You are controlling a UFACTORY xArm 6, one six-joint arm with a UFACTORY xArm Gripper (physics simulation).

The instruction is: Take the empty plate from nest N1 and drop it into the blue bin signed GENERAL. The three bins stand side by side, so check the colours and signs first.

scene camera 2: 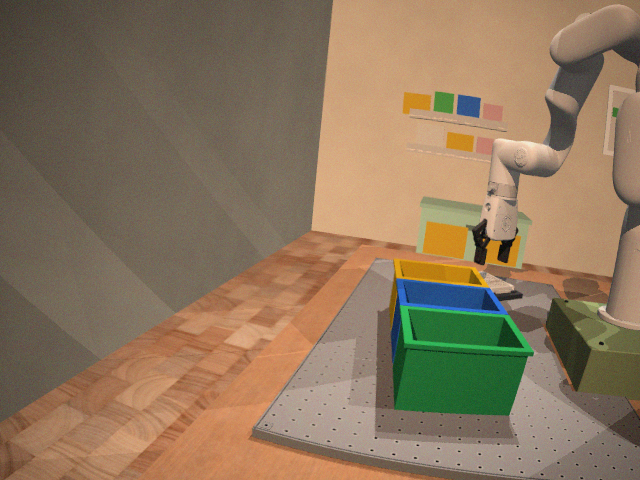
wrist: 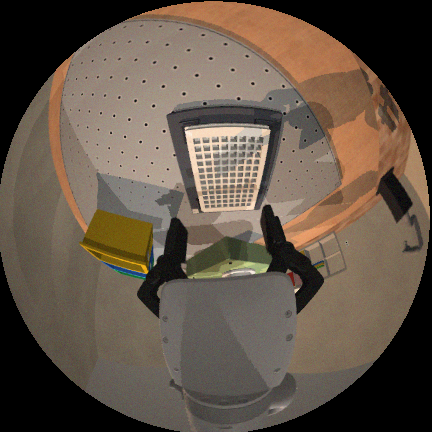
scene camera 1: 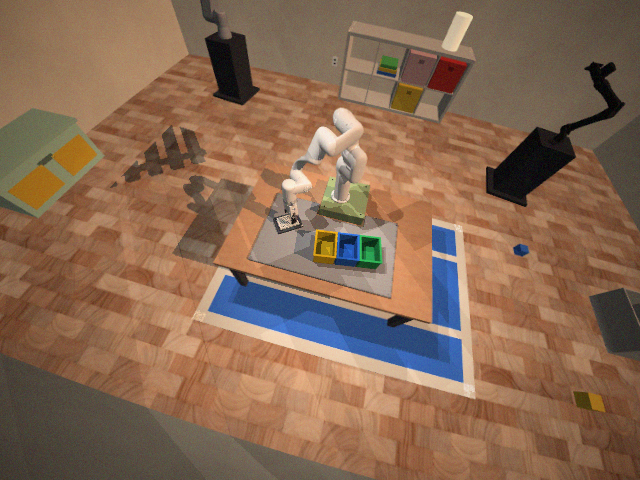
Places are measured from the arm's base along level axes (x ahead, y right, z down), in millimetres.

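Pixels of known places: gripper, between the fingertips: [scene camera 2: 490, 262] [wrist: 220, 218] [scene camera 1: 290, 217]; arm's base, origin of its link: [scene camera 2: 625, 319] [wrist: 238, 272] [scene camera 1: 340, 196].
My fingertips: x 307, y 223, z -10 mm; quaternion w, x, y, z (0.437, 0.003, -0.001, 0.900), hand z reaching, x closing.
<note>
For each thing: its top centre in the pictures, then the offset to it from my fingertips. Level surfaces: height alone.
- pale gridded plate, centre of its top: [wrist: 228, 177] [scene camera 2: 487, 279] [scene camera 1: 287, 220] dx +2, dy +20, dz +47 mm
- dark nest frame, centre of its top: [wrist: 227, 173] [scene camera 2: 486, 282] [scene camera 1: 287, 221] dx +2, dy +20, dz +56 mm
- blue bin, centre of its top: [scene camera 2: 450, 295] [wrist: 126, 270] [scene camera 1: 348, 246] dx +56, dy -391, dz -26 mm
- grey perforated board, height of its surface: dz +73 mm
- wooden table, height of its surface: dz +87 mm
The pale gridded plate [scene camera 1: 283, 223] [scene camera 2: 495, 282] [wrist: 227, 172] lies flat in a dark nest frame [scene camera 2: 511, 296] [wrist: 181, 150] on the grey board's left part in the first scene view. No label shows on the nest. My gripper [scene camera 1: 292, 218] [scene camera 2: 492, 258] [wrist: 220, 218] is open and empty, pointing down above the plate; in the wrist view its fingertips stand near the plate's near end, wide apart. The blue bin [scene camera 1: 348, 249] [scene camera 2: 449, 294] stands between the yellow bin [scene camera 1: 325, 248] [scene camera 2: 439, 271] [wrist: 120, 230] and the green bin [scene camera 1: 370, 251] [scene camera 2: 454, 379]. Their signs are not visible.
The grey perforated board [scene camera 1: 284, 252] [scene camera 2: 330, 392] [wrist: 125, 75] lies on the wooden table [scene camera 1: 416, 242] [wrist: 300, 40]. The arm's green base block [scene camera 1: 330, 207] [scene camera 2: 610, 361] stands behind the bins. The yellow bin is the one nearest to the nest.
</note>
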